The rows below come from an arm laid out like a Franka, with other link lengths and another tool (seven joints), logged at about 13 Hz.
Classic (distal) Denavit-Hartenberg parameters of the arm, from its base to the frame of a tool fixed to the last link. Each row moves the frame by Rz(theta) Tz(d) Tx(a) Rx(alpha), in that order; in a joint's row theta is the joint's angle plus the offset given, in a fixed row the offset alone. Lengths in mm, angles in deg.
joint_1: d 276.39; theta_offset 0; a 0; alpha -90
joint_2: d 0; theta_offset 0; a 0; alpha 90
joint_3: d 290.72; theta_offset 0; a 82.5; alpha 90
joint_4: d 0; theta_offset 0; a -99; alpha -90
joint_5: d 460.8; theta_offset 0; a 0; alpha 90
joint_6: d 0; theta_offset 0; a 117.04; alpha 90
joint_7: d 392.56; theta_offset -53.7; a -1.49; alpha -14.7
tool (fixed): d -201.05; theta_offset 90; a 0; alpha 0
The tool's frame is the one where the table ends.
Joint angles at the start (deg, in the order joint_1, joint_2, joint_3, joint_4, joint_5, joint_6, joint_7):
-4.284 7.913 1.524 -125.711 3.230 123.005 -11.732
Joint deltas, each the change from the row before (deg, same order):
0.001 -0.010 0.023 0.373 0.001 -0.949 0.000
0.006 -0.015 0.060 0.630 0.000 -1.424 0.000
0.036 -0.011 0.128 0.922 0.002 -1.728 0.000
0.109 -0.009 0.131 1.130 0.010 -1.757 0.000
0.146 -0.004 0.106 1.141 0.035 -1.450 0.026
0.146 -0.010 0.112 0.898 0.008 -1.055 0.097
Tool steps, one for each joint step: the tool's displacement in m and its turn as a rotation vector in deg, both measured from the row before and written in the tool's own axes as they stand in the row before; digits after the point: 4 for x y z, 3 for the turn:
-0.0004 0.0000 -0.0025 -0.208 -0.521 -0.098
-0.0003 -0.0005 -0.0043 -0.279 -0.718 -0.173
0.0002 -0.0018 -0.0064 -0.262 -0.735 -0.283
0.0010 -0.0029 -0.0081 -0.179 -0.575 -0.345
0.0018 -0.0034 -0.0084 -0.048 -0.296 -0.285
0.0013 -0.0033 -0.0068 -0.030 -0.139 -0.214

